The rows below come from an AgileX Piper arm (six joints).
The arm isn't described. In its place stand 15 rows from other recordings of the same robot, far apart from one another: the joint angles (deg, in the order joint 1, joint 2, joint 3, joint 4, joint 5, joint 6), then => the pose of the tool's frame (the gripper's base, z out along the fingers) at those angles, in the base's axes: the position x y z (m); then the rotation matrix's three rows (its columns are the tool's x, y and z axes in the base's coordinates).
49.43, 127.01, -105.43, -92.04, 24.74, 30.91 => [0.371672, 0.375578, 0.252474], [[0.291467, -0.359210, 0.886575], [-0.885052, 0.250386, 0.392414], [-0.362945, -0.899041, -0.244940]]
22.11, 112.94, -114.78, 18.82, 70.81, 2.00 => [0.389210, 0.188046, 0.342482], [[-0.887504, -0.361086, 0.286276], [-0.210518, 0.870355, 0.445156], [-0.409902, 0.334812, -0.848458]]
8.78, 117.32, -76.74, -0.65, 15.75, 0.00 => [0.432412, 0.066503, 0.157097], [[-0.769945, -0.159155, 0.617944], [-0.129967, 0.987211, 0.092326], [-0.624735, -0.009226, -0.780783]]
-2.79, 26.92, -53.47, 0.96, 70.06, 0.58 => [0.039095, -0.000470, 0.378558], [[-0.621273, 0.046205, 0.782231], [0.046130, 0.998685, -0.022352], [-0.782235, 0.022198, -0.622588]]
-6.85, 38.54, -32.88, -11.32, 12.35, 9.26 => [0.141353, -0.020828, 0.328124], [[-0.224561, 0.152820, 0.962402], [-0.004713, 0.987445, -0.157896], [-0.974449, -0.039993, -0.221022]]
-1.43, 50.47, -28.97, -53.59, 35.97, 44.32 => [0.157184, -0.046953, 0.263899], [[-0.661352, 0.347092, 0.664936], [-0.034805, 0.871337, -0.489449], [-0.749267, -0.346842, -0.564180]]
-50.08, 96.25, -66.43, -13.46, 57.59, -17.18 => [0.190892, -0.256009, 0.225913], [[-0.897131, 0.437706, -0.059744], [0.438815, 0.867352, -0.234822], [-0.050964, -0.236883, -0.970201]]
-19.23, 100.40, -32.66, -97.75, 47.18, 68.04 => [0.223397, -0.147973, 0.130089], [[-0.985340, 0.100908, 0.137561], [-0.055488, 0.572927, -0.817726], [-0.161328, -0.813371, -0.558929]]
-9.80, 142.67, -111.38, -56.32, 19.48, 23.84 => [0.539623, -0.118836, 0.119088], [[-0.709017, 0.019379, 0.704925], [-0.378274, 0.833186, -0.403374], [-0.595151, -0.552654, -0.583412]]
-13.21, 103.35, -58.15, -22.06, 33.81, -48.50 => [0.322702, -0.095283, 0.159135], [[-0.623915, -0.741776, 0.245964], [-0.778938, 0.564847, -0.272402], [0.063130, -0.361546, -0.930214]]
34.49, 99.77, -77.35, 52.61, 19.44, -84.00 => [0.322801, 0.250967, 0.297403], [[0.060480, -0.838226, 0.541958], [-0.596133, 0.405155, 0.693163], [-0.800605, -0.365002, -0.475191]]
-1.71, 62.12, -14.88, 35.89, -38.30, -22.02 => [0.185001, -0.038601, 0.224195], [[-0.114947, 0.404525, 0.907274], [0.126239, 0.911872, -0.390581], [-0.985318, 0.069637, -0.155884]]
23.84, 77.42, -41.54, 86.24, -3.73, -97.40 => [0.259223, 0.108089, 0.250913], [[-0.389088, -0.435859, 0.811565], [-0.383239, 0.877716, 0.287650], [-0.837698, -0.199102, -0.508547]]
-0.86, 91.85, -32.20, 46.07, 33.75, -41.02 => [0.226392, 0.033016, 0.130189], [[-0.982986, -0.062790, 0.172613], [0.011206, 0.917504, 0.397569], [-0.183337, 0.392739, -0.901190]]
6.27, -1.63, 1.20, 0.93, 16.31, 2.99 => [0.053159, 0.006258, 0.181987], [[-0.194916, -0.100695, 0.975637], [0.046703, 0.992635, 0.111780], [-0.979707, 0.067353, -0.188777]]
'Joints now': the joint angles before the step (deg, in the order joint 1, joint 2, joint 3, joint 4, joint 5, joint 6). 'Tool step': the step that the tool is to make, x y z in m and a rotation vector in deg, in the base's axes. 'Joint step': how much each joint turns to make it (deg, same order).
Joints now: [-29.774, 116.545, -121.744, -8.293, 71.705, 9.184]
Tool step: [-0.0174, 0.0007, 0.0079, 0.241, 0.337, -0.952]
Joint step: [-1.087, -3.567, 3.880, 0.107, 0.081, -0.146]
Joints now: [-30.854, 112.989, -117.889, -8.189, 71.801, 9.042]
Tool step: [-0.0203, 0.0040, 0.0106, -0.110, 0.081, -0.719]
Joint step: [-0.969, -4.400, 4.374, -0.002, 0.000, -0.287]
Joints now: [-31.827, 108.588, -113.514, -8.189, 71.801, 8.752]
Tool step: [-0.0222, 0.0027, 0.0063, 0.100, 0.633, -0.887]
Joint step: [-1.375, -4.351, 4.867, 0.003, -0.003, -0.557]
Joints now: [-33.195, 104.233, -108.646, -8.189, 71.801, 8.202]
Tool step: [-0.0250, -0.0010, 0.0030, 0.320, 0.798, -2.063]
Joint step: [-2.209, -4.136, 4.946, -0.102, 0.005, -0.185]
